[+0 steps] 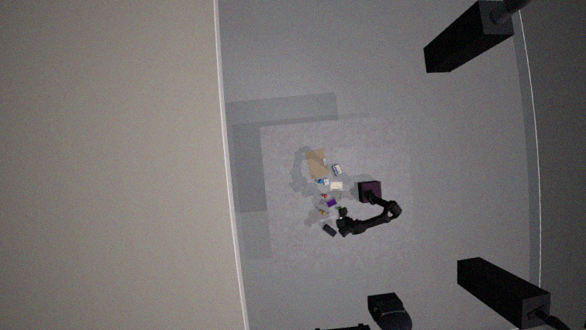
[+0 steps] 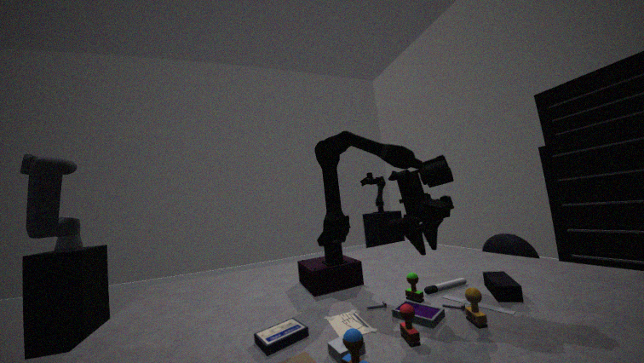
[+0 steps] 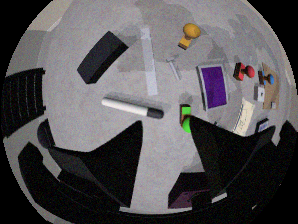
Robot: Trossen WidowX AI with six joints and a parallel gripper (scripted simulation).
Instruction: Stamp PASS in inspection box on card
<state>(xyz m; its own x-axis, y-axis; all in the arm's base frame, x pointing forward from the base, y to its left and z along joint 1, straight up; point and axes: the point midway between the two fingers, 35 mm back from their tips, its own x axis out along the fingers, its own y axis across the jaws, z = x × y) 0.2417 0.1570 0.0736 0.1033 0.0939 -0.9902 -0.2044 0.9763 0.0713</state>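
The green-knobbed stamp is 9 cm below my gripper tip, 4 cm to the right of it and 2 cm behind it. The rest, counted from my gripper tip: purple ink pad (11 cm below, 10 cm to the right, 5 cm ahead); then ruler (11 cm below, 8 cm ahead, 4 cm to the left); then marker (10 cm below, 5 cm to the left, 2 cm behind).
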